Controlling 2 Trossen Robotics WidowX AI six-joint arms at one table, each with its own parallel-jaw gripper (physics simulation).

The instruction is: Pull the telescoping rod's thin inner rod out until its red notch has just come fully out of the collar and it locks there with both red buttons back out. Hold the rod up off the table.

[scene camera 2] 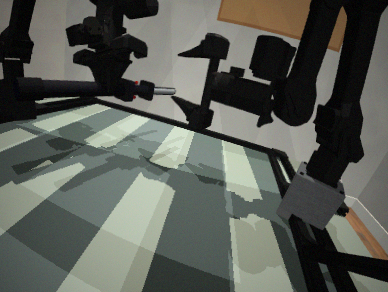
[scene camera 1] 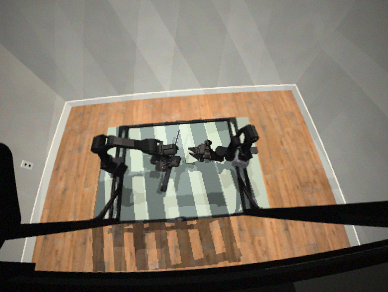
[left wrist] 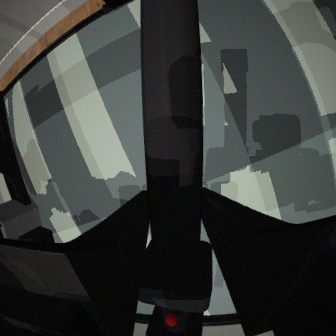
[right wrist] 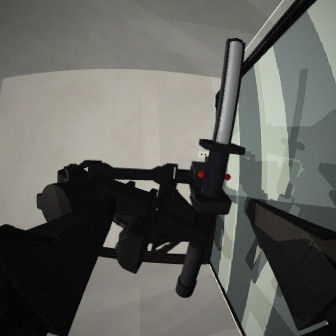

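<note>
The telescoping rod's dark outer tube [scene camera 1: 165, 182] [scene camera 2: 55, 88] [left wrist: 172, 100] is held off the table. My left gripper [scene camera 1: 171, 160] [scene camera 2: 107, 86] [left wrist: 173, 195] is shut on this tube. The silver inner rod [scene camera 1: 178, 137] [scene camera 2: 164, 91] [right wrist: 230, 90] sticks out of the dark collar [right wrist: 222, 147]. Red buttons [scene camera 2: 136, 82] [right wrist: 201, 174] show on opposite sides behind the collar; one red button [left wrist: 171, 320] shows in the left wrist view. No red notch can be made out. My right gripper [scene camera 1: 191, 152] [scene camera 2: 175, 75] is open and empty, facing the rod's inner-rod end, with the rod beyond its fingertips.
A black frame [scene camera 2: 240, 141] runs around the table [scene camera 2: 210, 260], which carries stripes of light and shadow. A grey block [scene camera 2: 312, 197] sits at the right arm's base. A brown panel [scene camera 2: 285, 22] shows on the wall behind the right arm.
</note>
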